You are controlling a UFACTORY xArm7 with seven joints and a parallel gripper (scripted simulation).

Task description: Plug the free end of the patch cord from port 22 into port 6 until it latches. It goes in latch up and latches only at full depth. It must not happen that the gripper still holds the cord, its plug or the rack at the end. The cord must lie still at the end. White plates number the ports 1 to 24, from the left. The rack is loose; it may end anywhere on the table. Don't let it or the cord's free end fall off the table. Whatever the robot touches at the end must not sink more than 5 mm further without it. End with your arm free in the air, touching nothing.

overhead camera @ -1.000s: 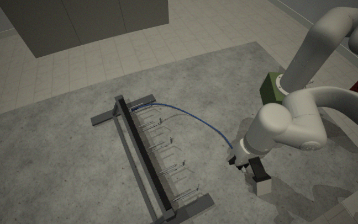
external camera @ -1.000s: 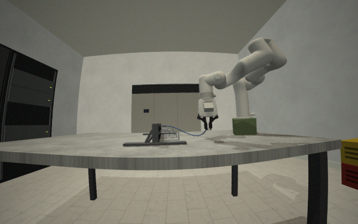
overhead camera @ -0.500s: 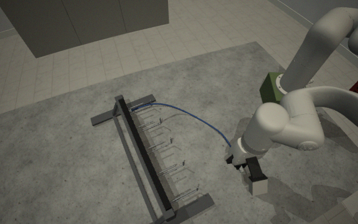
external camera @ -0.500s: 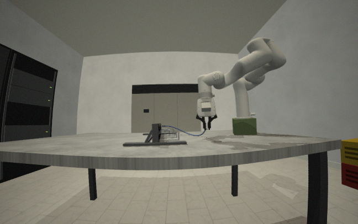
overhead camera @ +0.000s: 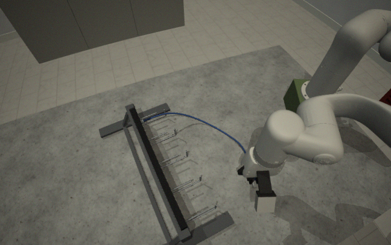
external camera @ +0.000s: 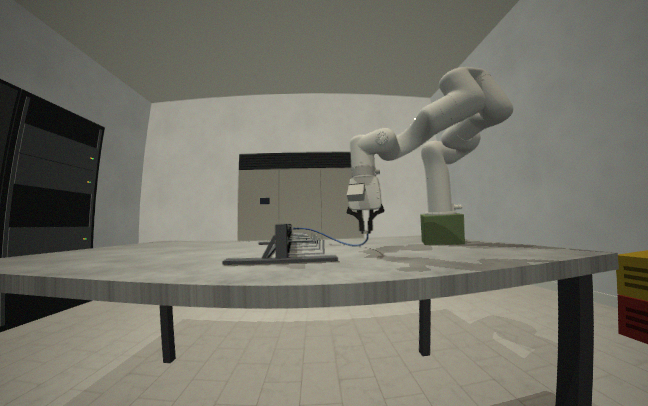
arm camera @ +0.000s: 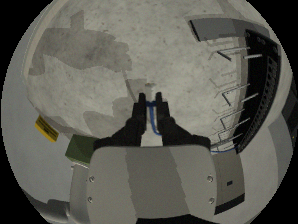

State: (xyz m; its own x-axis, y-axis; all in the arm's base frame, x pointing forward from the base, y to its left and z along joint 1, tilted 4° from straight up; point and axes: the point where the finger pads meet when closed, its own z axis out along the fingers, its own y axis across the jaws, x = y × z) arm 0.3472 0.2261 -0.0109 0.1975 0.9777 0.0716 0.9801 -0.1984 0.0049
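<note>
My gripper is now 20 mm to the right of the plug and 10 mm above it.
</note>
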